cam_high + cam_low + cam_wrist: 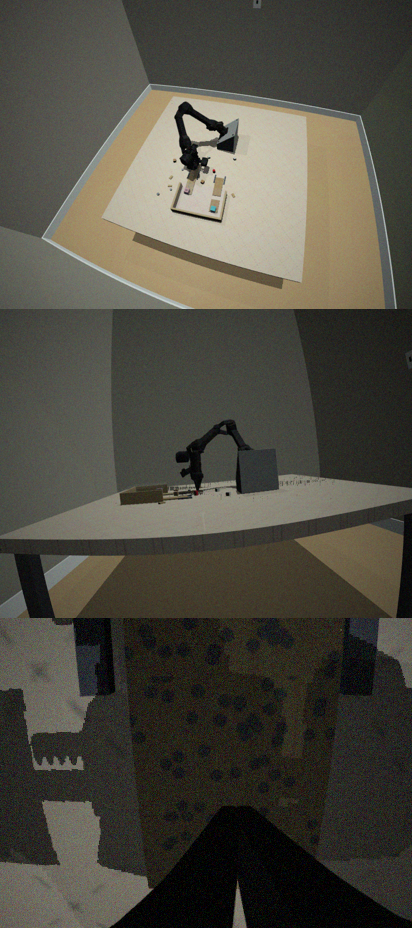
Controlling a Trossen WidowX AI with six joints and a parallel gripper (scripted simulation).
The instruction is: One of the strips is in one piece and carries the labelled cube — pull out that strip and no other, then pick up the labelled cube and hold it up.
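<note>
The strip is 10 cm ahead of my gripper tip. Also, from my gripper tip: red piece (14 cm to the left, 2 cm ahead, 1 cm above).
</note>
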